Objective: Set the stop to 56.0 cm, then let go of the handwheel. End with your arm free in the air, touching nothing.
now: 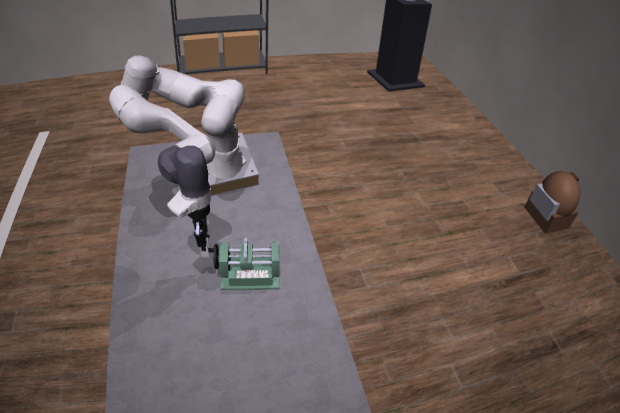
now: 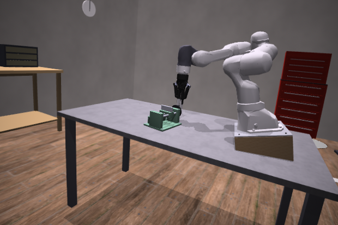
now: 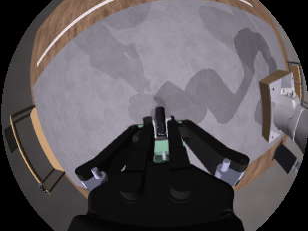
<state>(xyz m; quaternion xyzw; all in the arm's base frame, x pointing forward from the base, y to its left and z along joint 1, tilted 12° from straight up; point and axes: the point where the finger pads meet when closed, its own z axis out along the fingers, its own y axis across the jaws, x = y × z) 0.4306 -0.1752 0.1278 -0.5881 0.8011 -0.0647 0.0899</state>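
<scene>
Now: hand 2 cm to the right of the black handwheel, 2 cm above it and 1 cm short of it. The rest, counted from my hand: stop carriage: 13 cm to the left, 6 cm ahead, 3 cm below.
</scene>
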